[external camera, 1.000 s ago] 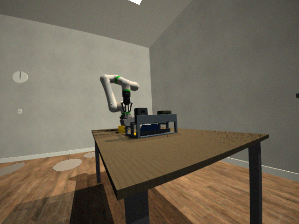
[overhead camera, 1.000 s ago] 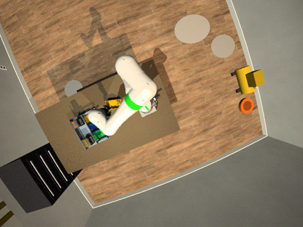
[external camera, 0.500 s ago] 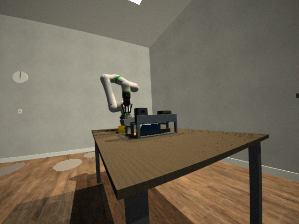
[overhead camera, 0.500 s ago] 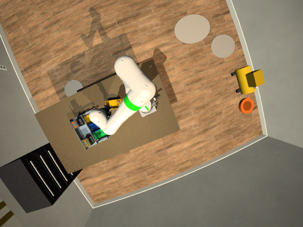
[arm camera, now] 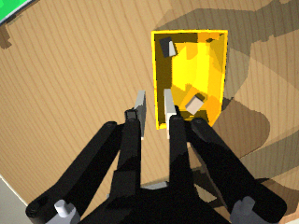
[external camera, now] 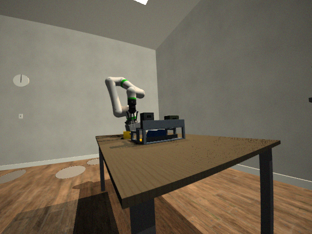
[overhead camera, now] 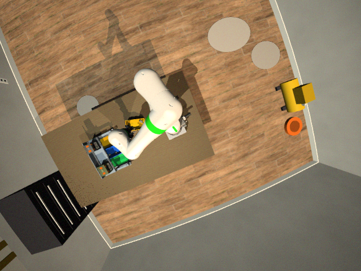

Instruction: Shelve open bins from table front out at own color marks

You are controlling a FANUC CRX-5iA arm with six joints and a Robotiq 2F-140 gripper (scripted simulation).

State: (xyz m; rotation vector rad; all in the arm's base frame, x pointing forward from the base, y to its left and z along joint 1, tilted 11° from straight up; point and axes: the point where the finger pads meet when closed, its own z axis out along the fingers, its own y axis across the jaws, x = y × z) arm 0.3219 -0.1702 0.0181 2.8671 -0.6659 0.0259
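The yellow bin is 2 cm behind my hand, 4 cm to the right of it and 11 cm below it. The rest, counted from my hand: blue bin 32 cm ahead, 5 cm to the left, 10 cm below; blue mark 32 cm ahead, 4 cm to the left, 14 cm below; yellow mark 30 cm ahead, 7 cm to the right, 14 cm below.
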